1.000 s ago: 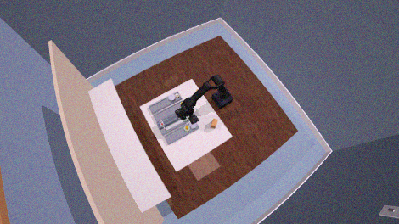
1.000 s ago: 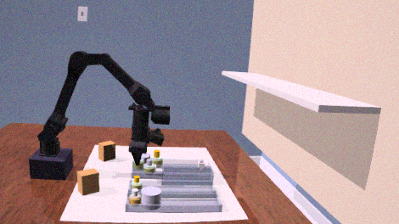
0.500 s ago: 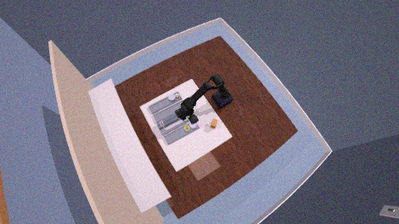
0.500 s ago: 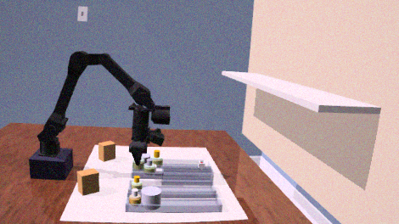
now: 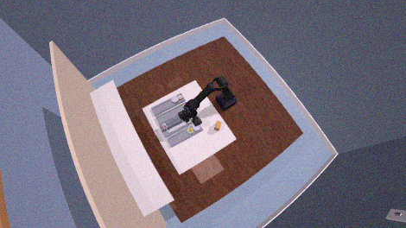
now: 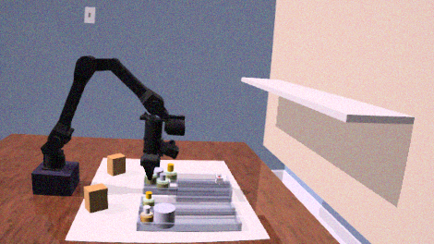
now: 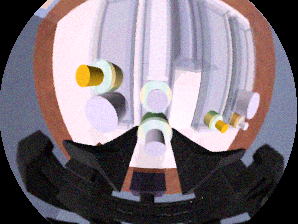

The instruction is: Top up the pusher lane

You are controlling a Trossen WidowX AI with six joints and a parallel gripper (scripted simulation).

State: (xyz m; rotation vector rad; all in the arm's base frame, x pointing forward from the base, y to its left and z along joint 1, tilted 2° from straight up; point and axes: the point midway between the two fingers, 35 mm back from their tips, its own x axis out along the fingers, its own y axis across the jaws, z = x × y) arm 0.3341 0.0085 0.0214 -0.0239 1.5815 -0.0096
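My gripper tip is 150 mm short of the grey rack, 30 mm above it and 20 mm to the left of it.
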